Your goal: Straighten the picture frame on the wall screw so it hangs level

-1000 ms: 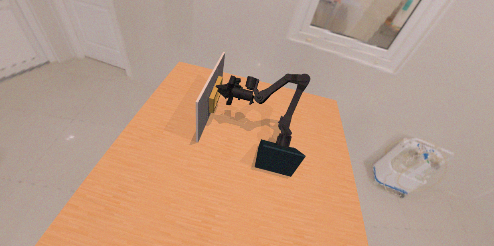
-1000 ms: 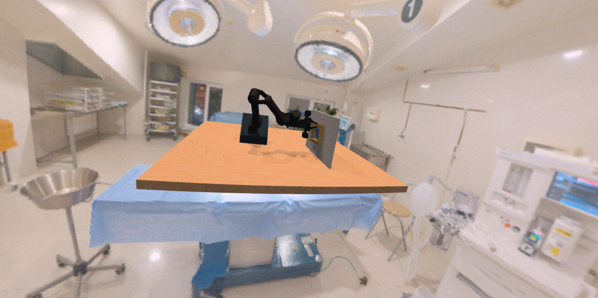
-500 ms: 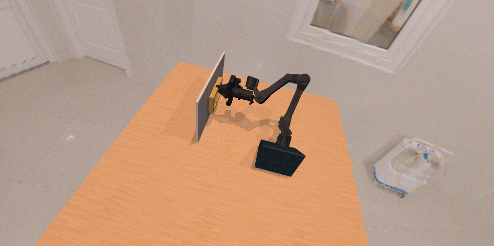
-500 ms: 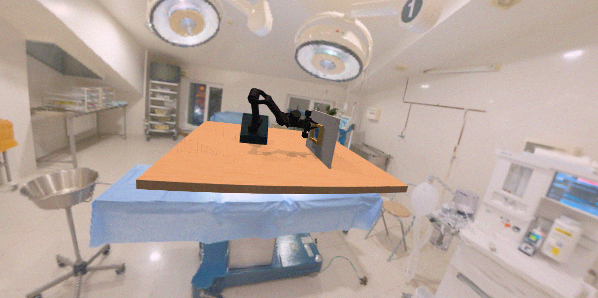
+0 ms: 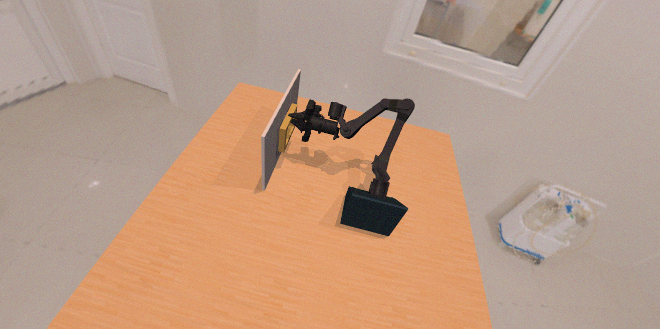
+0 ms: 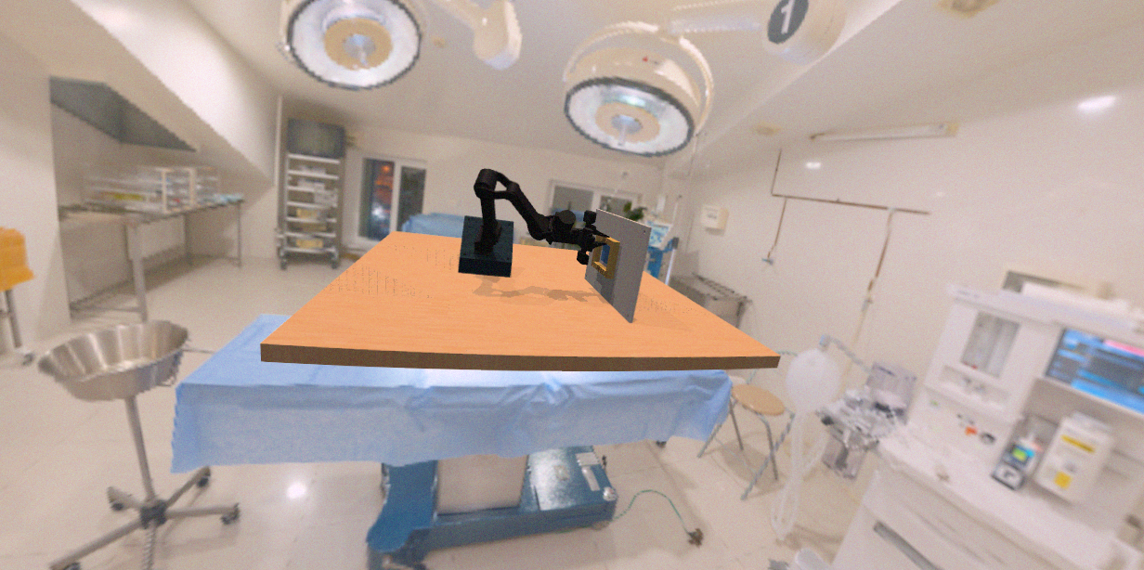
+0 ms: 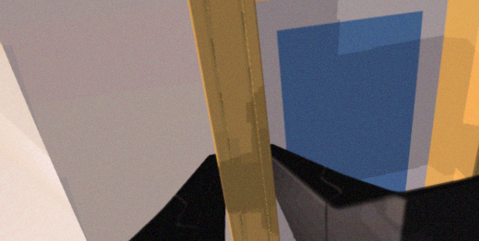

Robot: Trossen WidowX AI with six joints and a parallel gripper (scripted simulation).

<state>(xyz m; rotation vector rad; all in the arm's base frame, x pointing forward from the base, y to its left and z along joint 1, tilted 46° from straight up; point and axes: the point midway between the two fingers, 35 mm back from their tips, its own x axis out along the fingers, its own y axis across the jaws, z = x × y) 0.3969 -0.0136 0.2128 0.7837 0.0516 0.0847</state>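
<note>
Now: gripper tip 6 cm above the picture frame and 1 cm short of it. Round my gripper tip: grey wall panel 6 cm below, 2 cm ahead.
</note>
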